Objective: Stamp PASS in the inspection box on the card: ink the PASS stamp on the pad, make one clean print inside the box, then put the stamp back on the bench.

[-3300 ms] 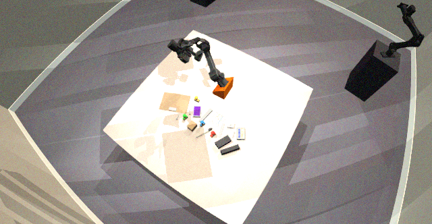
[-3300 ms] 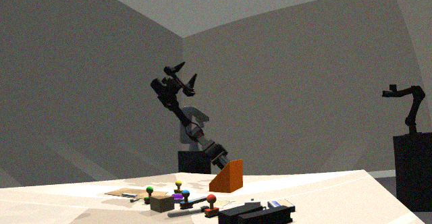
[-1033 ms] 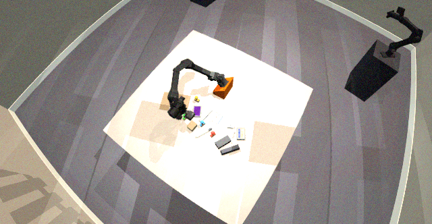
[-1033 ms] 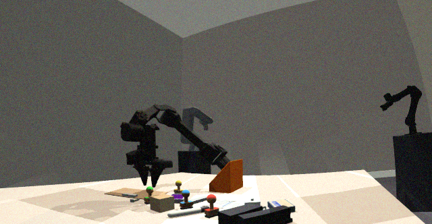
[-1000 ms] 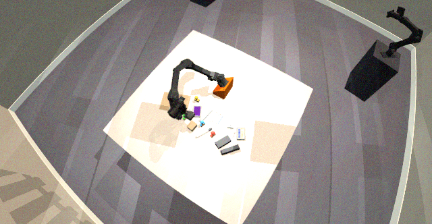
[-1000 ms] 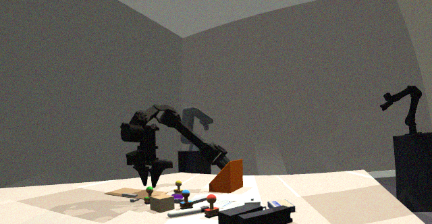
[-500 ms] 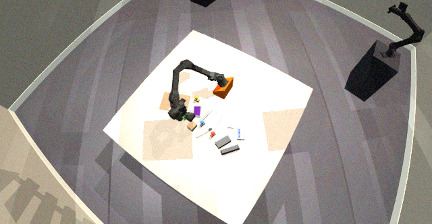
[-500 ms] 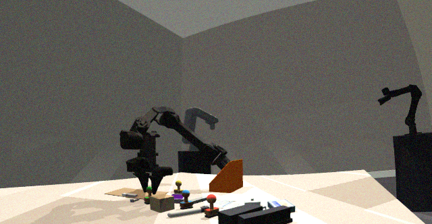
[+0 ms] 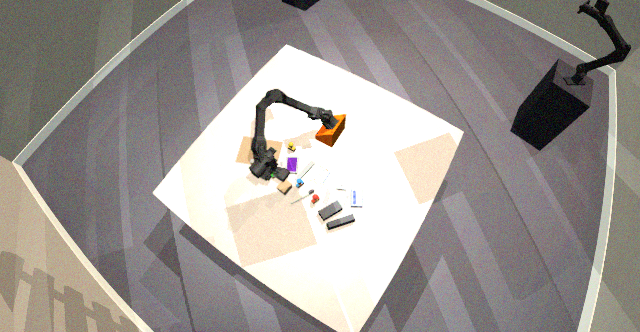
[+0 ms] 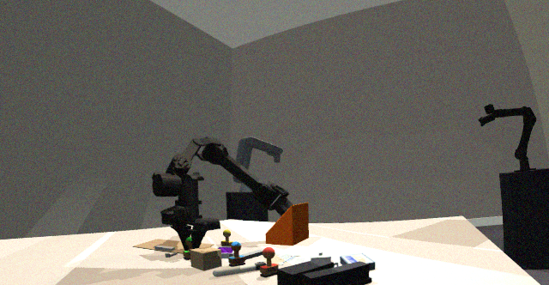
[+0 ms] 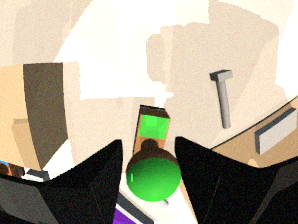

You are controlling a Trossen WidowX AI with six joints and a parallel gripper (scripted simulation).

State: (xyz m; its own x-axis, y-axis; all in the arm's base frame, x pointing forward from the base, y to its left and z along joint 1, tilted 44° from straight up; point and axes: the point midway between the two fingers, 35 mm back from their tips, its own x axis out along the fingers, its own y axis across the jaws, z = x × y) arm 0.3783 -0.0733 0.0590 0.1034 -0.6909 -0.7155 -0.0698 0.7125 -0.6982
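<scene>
Right now my gripper tip is 10 cm past the ink pad, 4 cm to the right of it and 2 cm above it. Round my gripper tip: blue-knobbed stamp: 4 cm behind, 14 cm to the left; tan block: 2 cm ahead, 9 cm to the left; green-knobbed stamp: right at my gripper tip.
</scene>
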